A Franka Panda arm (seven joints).
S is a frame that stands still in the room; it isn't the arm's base.
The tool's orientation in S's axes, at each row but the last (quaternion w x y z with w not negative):
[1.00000 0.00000 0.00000 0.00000]
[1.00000 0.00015 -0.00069 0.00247]
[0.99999 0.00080 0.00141 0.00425]
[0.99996 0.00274 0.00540 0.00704]
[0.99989 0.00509 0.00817 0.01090]
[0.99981 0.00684 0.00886 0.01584]
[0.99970 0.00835 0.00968 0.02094]
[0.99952 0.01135 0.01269 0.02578]
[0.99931 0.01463 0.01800 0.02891]
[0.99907 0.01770 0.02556 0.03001]
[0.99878 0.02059 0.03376 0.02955]
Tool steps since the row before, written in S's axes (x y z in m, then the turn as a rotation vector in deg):
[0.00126 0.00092 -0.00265 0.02 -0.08 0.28]
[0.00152 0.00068 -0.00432 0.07 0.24 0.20]
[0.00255 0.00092 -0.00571 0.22 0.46 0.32]
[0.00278 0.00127 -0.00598 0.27 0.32 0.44]
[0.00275 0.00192 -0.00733 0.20 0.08 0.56]
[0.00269 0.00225 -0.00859 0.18 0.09 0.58]
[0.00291 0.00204 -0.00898 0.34 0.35 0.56]
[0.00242 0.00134 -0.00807 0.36 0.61 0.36]
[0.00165 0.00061 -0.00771 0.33 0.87 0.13]
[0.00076 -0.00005 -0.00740 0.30 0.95 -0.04]
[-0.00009 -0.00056 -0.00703 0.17 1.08 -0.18]
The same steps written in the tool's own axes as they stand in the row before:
[0.00126 0.00092 -0.00265 0.02 -0.08 0.28]
[0.00152 0.00067 -0.00432 0.07 0.24 0.20]
[0.00257 0.00089 -0.00570 0.22 0.46 0.32]
[0.00286 0.00120 -0.00596 0.27 0.32 0.44]
[0.00291 0.00178 -0.00730 0.19 0.08 0.56]
[0.00291 0.00204 -0.00857 0.17 0.09 0.58]
[0.00316 0.00176 -0.00895 0.34 0.35 0.56]
[0.00269 0.00103 -0.00803 0.38 0.60 0.36]
[0.00195 0.00028 -0.00766 0.38 0.85 0.12]
[0.00112 -0.00037 -0.00734 0.36 0.93 -0.06]
[0.00034 -0.00086 -0.00699 0.25 1.06 -0.21]

